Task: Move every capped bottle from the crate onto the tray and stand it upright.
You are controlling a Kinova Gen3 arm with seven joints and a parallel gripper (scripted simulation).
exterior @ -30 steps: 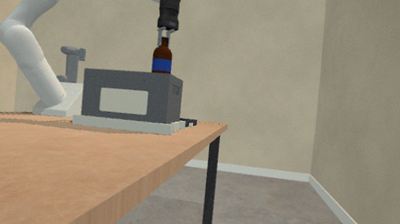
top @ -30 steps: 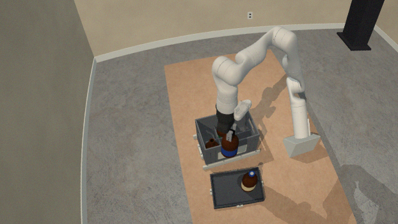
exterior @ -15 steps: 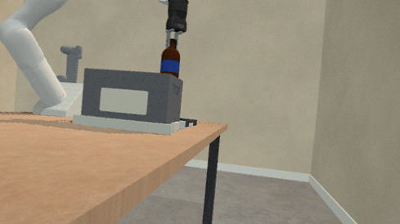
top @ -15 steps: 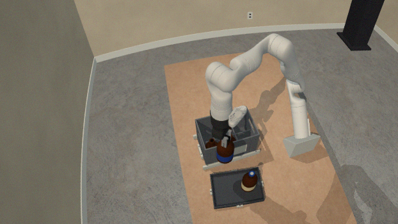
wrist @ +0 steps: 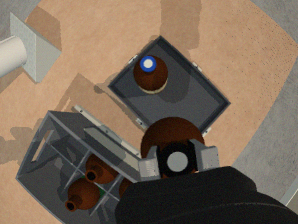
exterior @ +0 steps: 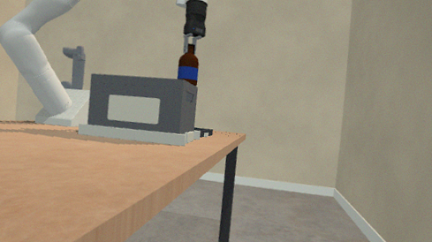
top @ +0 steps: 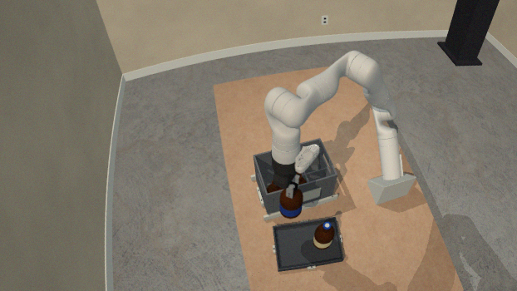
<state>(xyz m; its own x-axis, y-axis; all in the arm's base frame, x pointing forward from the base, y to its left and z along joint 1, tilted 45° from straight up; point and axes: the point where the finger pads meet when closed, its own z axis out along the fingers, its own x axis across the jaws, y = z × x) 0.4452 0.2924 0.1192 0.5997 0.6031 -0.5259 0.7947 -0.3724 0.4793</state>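
Right now the dark tray is 6 cm behind my hand, 7 cm to the left of it and 31 cm below it. From my hand the other things lie so: crate (5 cm behind, 19 cm to the right, 24 cm below).
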